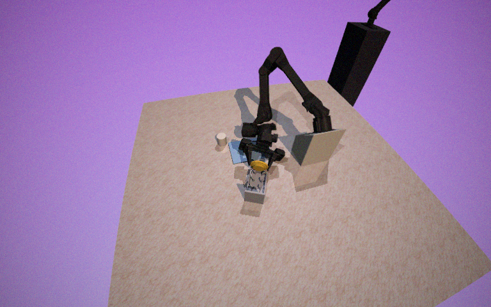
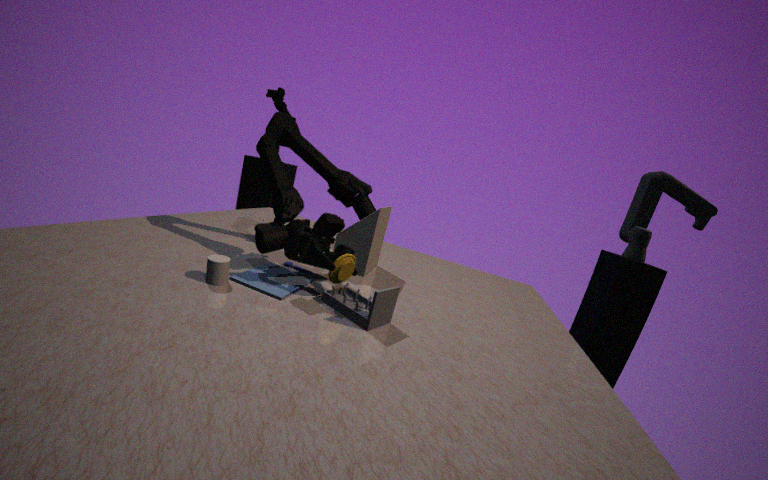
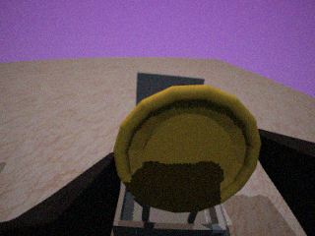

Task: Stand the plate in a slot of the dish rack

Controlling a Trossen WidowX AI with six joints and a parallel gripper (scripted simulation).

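Right now the grey dish rack is 20 mm ahead of my gripper tip, 40 mm to the left of it and 50 mm below it. Round my gripper tip: blue mat 10 mm ahead, 160 mm to the right, 70 mm below; then blue spoon 100 mm behind, 160 mm to the right, 70 mm below; then yellow plate 10 mm to the right.
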